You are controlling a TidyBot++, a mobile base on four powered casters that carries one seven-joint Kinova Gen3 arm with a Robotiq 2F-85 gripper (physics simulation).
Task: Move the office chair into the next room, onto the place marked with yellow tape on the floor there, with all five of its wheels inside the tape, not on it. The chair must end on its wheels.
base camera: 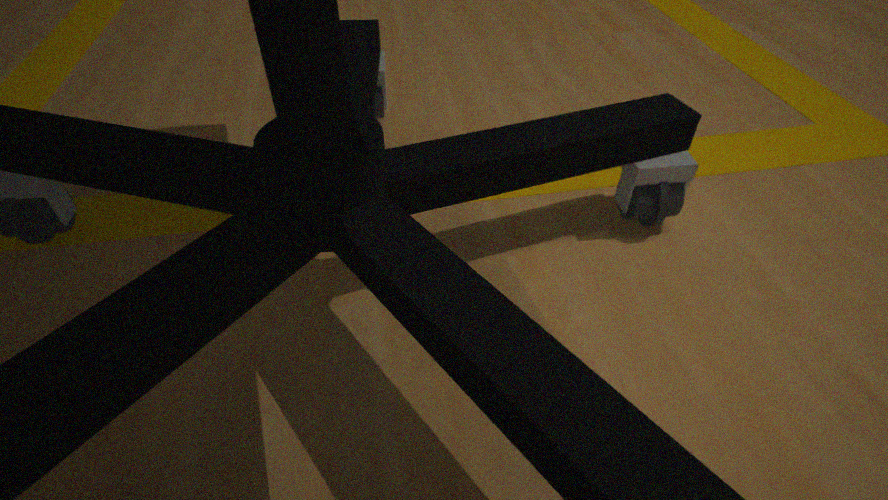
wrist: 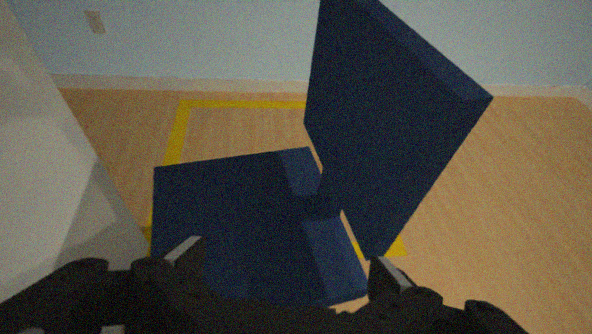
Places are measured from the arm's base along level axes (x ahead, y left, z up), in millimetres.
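Where they show: gripper, fingertip midpoint: (wrist: pixel 287 264).
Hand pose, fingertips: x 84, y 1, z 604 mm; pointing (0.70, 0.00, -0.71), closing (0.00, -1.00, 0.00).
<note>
After its pixels a point has its place.
The office chair's black five-legged base (base camera: pixel 323 180) @(x 386, y 87, z -262 mm) stands upright at the near edge of the yellow tape (base camera: pixel 745 145) @(x 646, y -343, z -396 mm) (wrist: pixel 176 135) @(x 1198, y 655, z -396 mm). Its far caster (base camera: pixel 381 83) @(x 692, y 84, z -340 mm) is inside the tape. Its right caster (base camera: pixel 658 186) @(x 495, y -185, z -345 mm) is on bare floor on the near side of the front strip. Its left caster (base camera: pixel 37 214) @(x 467, y 365, z -357 mm) is at the front strip, apparently over it. Two legs run out of view towards the camera, so their wheels are hidden. In the wrist view the dark blue seat (wrist: pixel 235 215) @(x 440, y 137, z 73 mm) and backrest (wrist: pixel 385 115) @(x 395, y -130, z 480 mm) cover part of the marked square. My gripper (wrist: pixel 287 264) @(x 84, y 1, z 604 mm) is open, above the seat.
A white panel (wrist: pixel 45 175) @(x 388, y 516, z 230 mm), perhaps a door, stands close on the left in the wrist view. A light blue wall (wrist: pixel 200 40) @(x 1659, y 608, z -68 mm) with a pale baseboard (wrist: pixel 125 82) @(x 1560, y 1084, z -348 mm) runs behind the marked square. Wooden floor (wrist: pixel 520 200) @(x 1018, y -1191, z -397 mm) extends right of the chair.
</note>
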